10 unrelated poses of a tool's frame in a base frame.
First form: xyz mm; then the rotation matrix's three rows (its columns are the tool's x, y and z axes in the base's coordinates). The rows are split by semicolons.
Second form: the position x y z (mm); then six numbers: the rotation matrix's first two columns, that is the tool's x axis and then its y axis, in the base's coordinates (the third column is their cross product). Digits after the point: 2 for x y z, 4 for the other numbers.
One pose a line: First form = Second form
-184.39 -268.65 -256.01; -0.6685 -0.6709 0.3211; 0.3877 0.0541 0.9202; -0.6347 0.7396 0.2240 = -184.39 -268.65 -256.01 -0.6685 0.3877 -0.6347 -0.6709 0.0541 0.7396
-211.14 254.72 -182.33; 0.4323 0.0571 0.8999; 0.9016 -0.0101 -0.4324; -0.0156 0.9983 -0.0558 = -211.14 254.72 -182.33 0.4323 0.9016 -0.0156 0.0571 -0.0101 0.9983
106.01 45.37 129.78; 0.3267 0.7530 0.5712; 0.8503 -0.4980 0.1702; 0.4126 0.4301 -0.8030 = 106.01 45.37 129.78 0.3267 0.8503 0.4126 0.7530 -0.4980 0.4301
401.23 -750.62 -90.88; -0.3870 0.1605 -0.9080; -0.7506 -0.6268 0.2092; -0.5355 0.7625 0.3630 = 401.23 -750.62 -90.88 -0.3870 -0.7506 -0.5355 0.1605 -0.6268 0.7625
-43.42 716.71 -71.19; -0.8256 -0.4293 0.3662; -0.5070 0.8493 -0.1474; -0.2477 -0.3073 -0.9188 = -43.42 716.71 -71.19 -0.8256 -0.5070 -0.2477 -0.4293 0.8493 -0.3073
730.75 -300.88 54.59; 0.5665 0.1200 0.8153; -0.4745 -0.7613 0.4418; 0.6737 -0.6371 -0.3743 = 730.75 -300.88 54.59 0.5665 -0.4745 0.6737 0.1200 -0.7613 -0.6371
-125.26 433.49 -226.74; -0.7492 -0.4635 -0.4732; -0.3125 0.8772 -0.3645; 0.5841 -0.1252 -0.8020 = -125.26 433.49 -226.74 -0.7492 -0.3125 0.5841 -0.4635 0.8772 -0.1252
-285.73 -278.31 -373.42; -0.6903 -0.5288 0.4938; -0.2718 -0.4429 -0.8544; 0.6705 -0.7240 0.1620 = -285.73 -278.31 -373.42 -0.6903 -0.2718 0.6705 -0.5288 -0.4429 -0.7240
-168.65 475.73 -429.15; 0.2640 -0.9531 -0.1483; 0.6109 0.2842 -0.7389; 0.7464 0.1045 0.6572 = -168.65 475.73 -429.15 0.2640 0.6109 0.7464 -0.9531 0.2842 0.1045
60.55 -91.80 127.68; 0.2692 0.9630 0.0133; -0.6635 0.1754 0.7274; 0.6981 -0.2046 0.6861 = 60.55 -91.80 127.68 0.2692 -0.6635 0.6981 0.9630 0.1754 -0.2046
